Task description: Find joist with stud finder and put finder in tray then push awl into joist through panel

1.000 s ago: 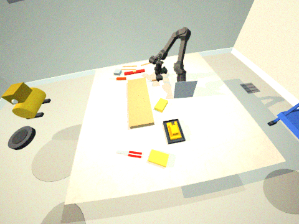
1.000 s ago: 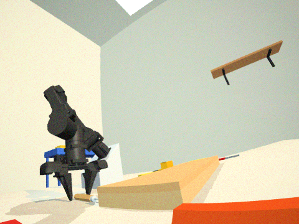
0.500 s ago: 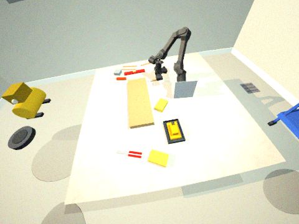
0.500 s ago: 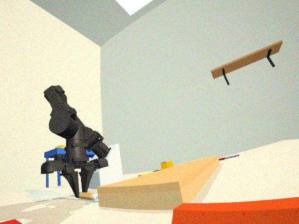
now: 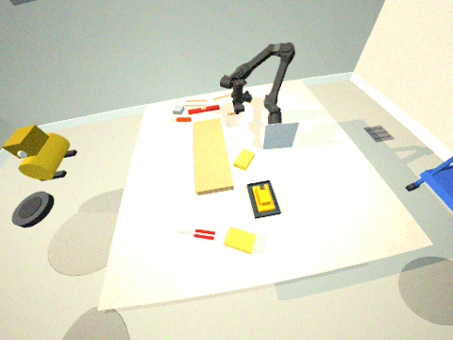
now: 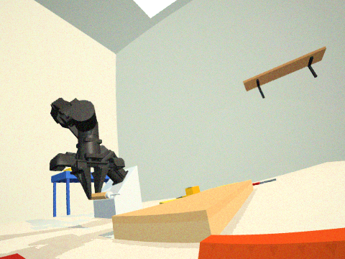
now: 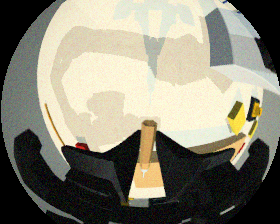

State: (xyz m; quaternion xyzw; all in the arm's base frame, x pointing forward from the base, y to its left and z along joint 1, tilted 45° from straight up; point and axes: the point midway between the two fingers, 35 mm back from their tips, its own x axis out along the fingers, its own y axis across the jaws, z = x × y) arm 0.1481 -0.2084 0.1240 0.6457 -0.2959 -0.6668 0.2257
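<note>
Now: the awl 60 mm ahead of my gripper tip. Round my gripper tip: yellow stud finder (550 mm to the left, 30 mm below); red level (210 mm ahead, 200 mm to the right, 60 mm below); grey block (400 mm ahead, 240 mm to the right, 60 mm below).
</note>
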